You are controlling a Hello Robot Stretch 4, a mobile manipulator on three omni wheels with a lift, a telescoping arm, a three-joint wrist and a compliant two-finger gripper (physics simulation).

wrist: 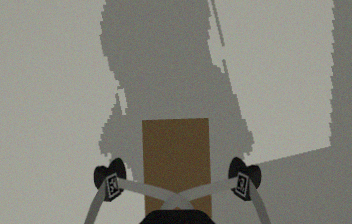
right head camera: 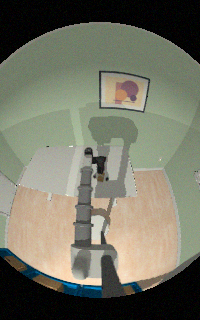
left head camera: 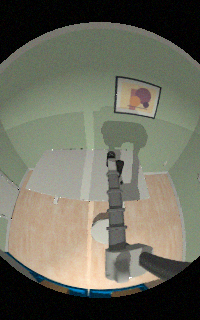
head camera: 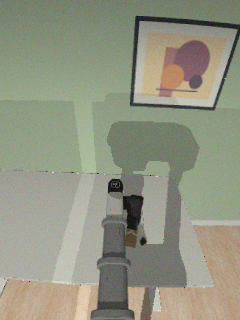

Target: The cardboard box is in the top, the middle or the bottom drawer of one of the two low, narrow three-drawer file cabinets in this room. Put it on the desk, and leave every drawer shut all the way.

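Seen in the pictures: gripper, fingertip midpoint: point(wrist: 177, 171) point(right head camera: 100, 178) point(head camera: 130, 240); robot's base at its link origin: point(right head camera: 95, 226) point(left head camera: 104, 230).
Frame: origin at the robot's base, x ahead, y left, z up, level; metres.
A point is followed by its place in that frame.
Note:
The cardboard box point(head camera: 131, 239) {x 0.521, y -0.088, z 0.743 m} point(right head camera: 101, 177) {x 0.526, y -0.099, z 0.743 m} point(wrist: 176, 150) {x 0.568, y -0.094, z 0.743 m} rests on the pale grey desk point(head camera: 40, 225) {x 0.619, y 0.432, z 0.693 m} point(left head camera: 60, 175) {x 0.611, y 0.550, z 0.693 m} point(right head camera: 47, 172) {x 0.602, y 0.584, z 0.692 m} point(wrist: 50, 100) {x 0.651, y 0.035, z 0.693 m}, near its right end. My gripper point(head camera: 133, 241) {x 0.539, y -0.087, z 0.696 m} point(right head camera: 101, 179) {x 0.539, y -0.087, z 0.696 m} point(wrist: 177, 171) {x 0.539, y -0.087, z 0.696 m} is open around the box. In the wrist view a gap shows between each fingertip and the box's sides. In the head view the arm hides the left finger. In the left head view the arm hides the box. The file cabinets cannot be made out in these views, so the state of their drawers does not show.
A framed picture point(head camera: 185, 62) {x 1.091, y -0.369, z 1.506 m} point(left head camera: 137, 97) {x 1.092, y -0.340, z 1.473 m} point(right head camera: 124, 91) {x 1.092, y -0.352, z 1.468 m} hangs on the green wall behind the desk. A round pale seat point(left head camera: 99, 231) {x -0.008, y 0.074, z 0.187 m} stands on the wood floor before the desk, partly behind the arm. Blue-rimmed shapes point(left head camera: 77, 292) point(right head camera: 90, 290) with brown parts line the bottom edge.

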